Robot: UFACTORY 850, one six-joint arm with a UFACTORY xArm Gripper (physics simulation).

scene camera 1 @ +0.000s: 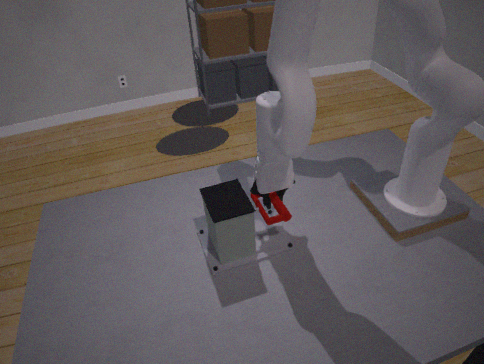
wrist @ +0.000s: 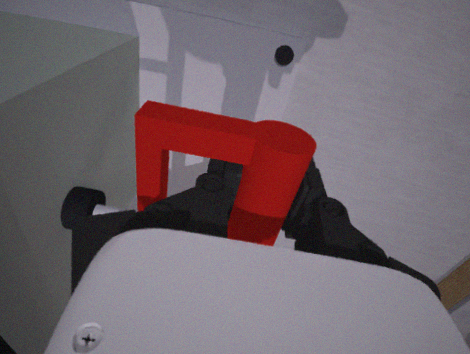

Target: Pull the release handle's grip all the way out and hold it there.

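Note:
The red release handle is a rectangular loop with a thick round grip (scene camera 1: 283, 207) (wrist: 275, 172) on the side away from the box. The loop's inner bar stands close beside the pale green box (scene camera 1: 232, 239) (wrist: 65, 125), which has a black top. My gripper (scene camera 1: 276, 200) (wrist: 262, 156) points down from above, with one black finger inside the loop and the other on the grip's outer side. It is shut on the grip. The lower part of the grip is hidden behind the gripper body in the wrist view. Any rod between loop and box is hidden.
The box stands on a thin base plate (scene camera 1: 274, 251) with black bolts at its corners. A black knob (wrist: 82, 206) on a pale shaft shows beside the box. The arm's base stands on a wood-edged board (scene camera 1: 400, 233) at the right. A shelf rack (scene camera 1: 201, 56) with boxes stands behind.

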